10 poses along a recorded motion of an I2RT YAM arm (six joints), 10 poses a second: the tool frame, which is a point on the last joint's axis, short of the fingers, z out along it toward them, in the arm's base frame.
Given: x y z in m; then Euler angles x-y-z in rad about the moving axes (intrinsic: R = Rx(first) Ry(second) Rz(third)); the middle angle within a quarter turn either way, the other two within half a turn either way.
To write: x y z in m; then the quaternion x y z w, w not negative. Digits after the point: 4 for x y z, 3 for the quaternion.
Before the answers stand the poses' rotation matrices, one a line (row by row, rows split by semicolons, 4 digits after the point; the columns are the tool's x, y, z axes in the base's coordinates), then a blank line. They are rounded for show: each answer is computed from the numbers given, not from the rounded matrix.
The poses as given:
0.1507 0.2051 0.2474 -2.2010 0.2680 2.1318
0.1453 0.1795 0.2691 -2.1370 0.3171 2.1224
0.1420 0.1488 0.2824 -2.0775 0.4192 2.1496
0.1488 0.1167 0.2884 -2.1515 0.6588 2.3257
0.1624 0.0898 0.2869 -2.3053 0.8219 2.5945
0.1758 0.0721 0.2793 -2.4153 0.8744 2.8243
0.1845 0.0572 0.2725 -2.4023 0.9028 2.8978
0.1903 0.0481 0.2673 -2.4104 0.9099 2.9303
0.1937 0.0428 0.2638 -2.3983 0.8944 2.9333
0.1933 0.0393 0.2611 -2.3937 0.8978 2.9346
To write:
-0.5130 -0.8165 0.2648; -0.3852 0.4947 0.7791; -0.7671 0.2977 -0.5683
-0.4979 -0.8092 0.3118; -0.3190 0.5052 0.8019; -0.8064 0.2998 -0.5097
-0.4997 -0.7646 0.4070; -0.2116 0.5634 0.7986; -0.8400 0.3129 -0.4433
-0.5418 -0.5759 0.6122; -0.0489 0.7487 0.6611; -0.8391 0.3283 -0.4338
-0.5815 -0.3542 0.7324; 0.1156 0.8552 0.5053; -0.8053 0.3785 -0.4563
-0.6094 -0.2001 0.7672; 0.2508 0.8693 0.4260; -0.7521 0.4520 -0.4796
-0.6011 -0.1495 0.7851; 0.3349 0.8448 0.4173; -0.7256 0.5138 -0.4577
-0.6002 -0.1287 0.7894; 0.3593 0.8384 0.4099; -0.7146 0.5297 -0.4569
-0.6125 -0.1294 0.7798; 0.3641 0.8295 0.4236; -0.7017 0.5434 -0.4609
-0.6100 -0.1281 0.7820; 0.3698 0.8268 0.4239; -0.7008 0.5478 -0.4570

0.1507 0.2051 0.2474 -0.374 0.802 0.335 0.321
0.1453 0.1795 0.2691 -0.356 0.793 0.347 0.353
0.1420 0.1488 0.2824 -0.308 0.792 0.351 0.394
0.1488 0.1167 0.2884 -0.189 0.825 0.300 0.440
0.1624 0.0898 0.2869 -0.070 0.850 0.260 0.452
0.1758 0.0721 0.2793 0.015 0.860 0.255 0.442
0.1845 0.0572 0.2725 0.054 0.852 0.273 0.443
0.1903 0.0481 0.2673 0.068 0.851 0.276 0.442
0.1937 0.0428 0.2638 0.069 0.852 0.284 0.435
0.1933 0.0393 0.2611 0.071 0.851 0.286 0.436

